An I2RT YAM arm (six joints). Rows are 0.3 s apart.
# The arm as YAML. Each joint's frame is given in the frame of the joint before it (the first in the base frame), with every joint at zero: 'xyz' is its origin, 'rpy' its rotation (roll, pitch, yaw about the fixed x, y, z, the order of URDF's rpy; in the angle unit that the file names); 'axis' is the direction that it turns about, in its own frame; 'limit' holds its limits. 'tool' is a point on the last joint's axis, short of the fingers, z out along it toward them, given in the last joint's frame.
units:
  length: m
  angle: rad
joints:
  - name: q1
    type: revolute
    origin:
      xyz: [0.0, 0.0, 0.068]
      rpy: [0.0, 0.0, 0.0]
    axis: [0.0, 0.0, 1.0]
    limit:
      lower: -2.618
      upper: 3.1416
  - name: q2
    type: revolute
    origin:
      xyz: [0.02, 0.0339, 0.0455]
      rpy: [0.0, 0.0, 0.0]
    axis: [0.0, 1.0, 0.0]
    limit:
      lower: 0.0
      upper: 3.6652
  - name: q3
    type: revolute
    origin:
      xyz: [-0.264, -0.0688, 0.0]
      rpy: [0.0, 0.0, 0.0]
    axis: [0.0, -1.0, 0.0]
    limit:
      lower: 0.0
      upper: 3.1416
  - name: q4
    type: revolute
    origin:
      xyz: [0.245, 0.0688, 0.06]
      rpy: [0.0, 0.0, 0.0]
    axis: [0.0, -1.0, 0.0]
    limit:
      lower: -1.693
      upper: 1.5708
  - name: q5
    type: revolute
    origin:
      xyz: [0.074, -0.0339, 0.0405]
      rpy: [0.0, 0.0, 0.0]
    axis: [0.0, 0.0, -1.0]
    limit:
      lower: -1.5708
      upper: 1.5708
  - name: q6
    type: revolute
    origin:
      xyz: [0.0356, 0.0, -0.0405]
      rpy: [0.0, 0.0, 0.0]
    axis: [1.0, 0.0, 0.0]
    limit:
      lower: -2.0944
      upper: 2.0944
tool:
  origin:
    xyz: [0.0, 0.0, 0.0]
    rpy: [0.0, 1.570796, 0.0]
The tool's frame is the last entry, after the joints.
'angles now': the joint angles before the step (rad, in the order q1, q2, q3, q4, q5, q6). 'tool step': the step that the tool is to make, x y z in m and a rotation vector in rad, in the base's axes. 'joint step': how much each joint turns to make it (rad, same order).
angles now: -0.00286 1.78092 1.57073 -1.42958 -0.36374 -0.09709
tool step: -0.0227 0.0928 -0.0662 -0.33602 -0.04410 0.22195
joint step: 0.33751 -0.00016 -0.25500 0.26972 0.33113 0.13496
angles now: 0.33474 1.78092 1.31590 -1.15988 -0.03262 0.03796
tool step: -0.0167 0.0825 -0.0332 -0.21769 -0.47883 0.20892
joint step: 0.29326 0.00036 -0.16380 0.48617 0.41807 0.03308
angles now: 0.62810 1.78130 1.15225 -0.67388 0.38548 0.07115
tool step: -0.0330 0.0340 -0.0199 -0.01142 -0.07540 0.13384
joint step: 0.14729 0.00005 -0.09762 0.14953 0.05876 -0.00416
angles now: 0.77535 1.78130 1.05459 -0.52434 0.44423 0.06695
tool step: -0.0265 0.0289 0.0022 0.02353 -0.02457 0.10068
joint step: 0.11830 -0.00493 -0.00089 0.02225 0.00803 0.01760
